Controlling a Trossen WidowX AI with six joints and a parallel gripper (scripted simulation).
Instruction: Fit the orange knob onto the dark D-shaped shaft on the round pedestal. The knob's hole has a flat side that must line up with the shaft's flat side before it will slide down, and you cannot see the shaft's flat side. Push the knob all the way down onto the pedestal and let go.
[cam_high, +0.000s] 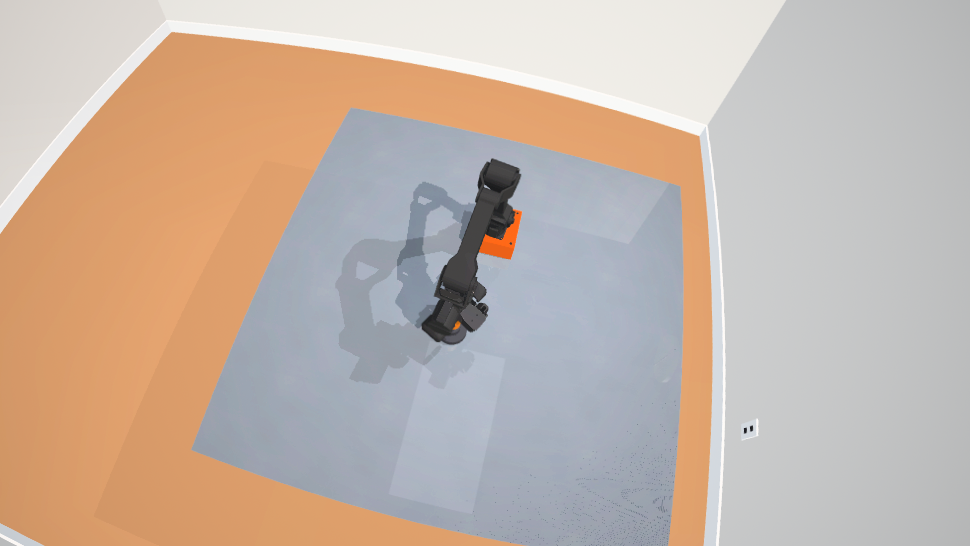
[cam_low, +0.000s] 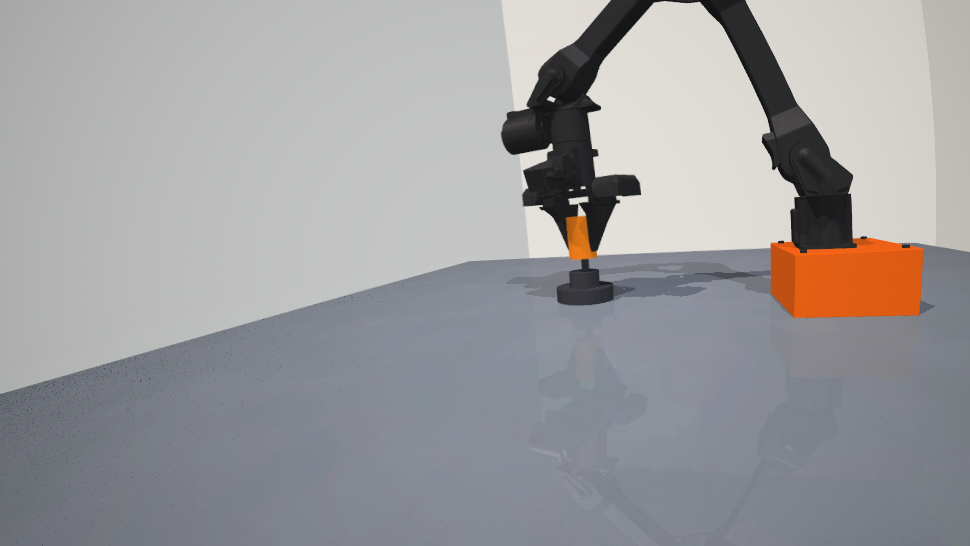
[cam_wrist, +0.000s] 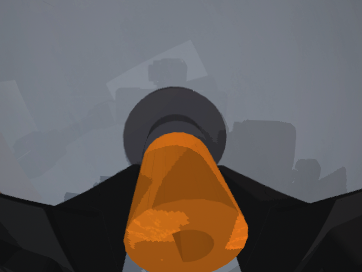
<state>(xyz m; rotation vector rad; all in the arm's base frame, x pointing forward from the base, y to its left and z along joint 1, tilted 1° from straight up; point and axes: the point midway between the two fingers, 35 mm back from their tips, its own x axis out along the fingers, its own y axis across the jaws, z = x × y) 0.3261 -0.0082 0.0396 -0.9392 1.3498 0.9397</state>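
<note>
The orange knob is 20 mm above my gripper tip. The rest, counted from my gripper tip: round dark pedestal: 40 mm below.
</note>
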